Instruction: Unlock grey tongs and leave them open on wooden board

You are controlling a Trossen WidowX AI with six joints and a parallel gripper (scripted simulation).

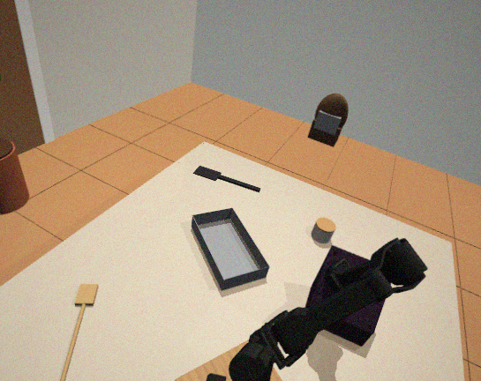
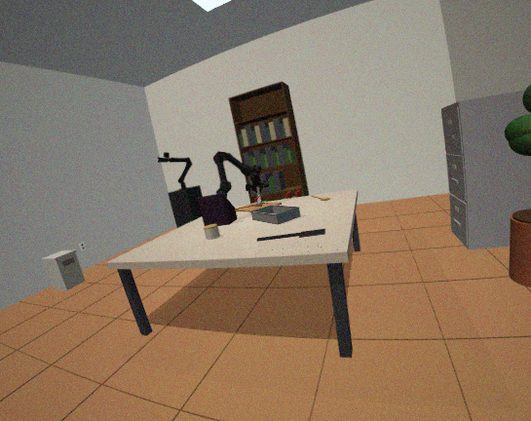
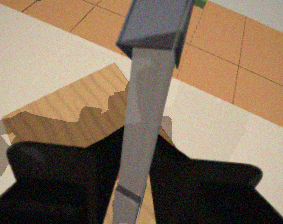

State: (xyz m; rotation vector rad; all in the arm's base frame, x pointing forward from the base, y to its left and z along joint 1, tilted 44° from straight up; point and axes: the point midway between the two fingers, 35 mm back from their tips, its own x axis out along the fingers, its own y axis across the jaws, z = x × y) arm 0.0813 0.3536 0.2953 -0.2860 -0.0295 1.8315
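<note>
The wooden board lies 2 cm behind my gripper tip, 6 cm to the right of it and 10 cm below it. From my gripper tip the other things lie so: black spatula (53 cm ahead, 89 cm to the right, 11 cm below); grey roasting tin (30 cm ahead, 51 cm to the right, 8 cm below); small cork-lidded jar (2 cm ahead, 80 cm to the right, 8 cm below).
</note>
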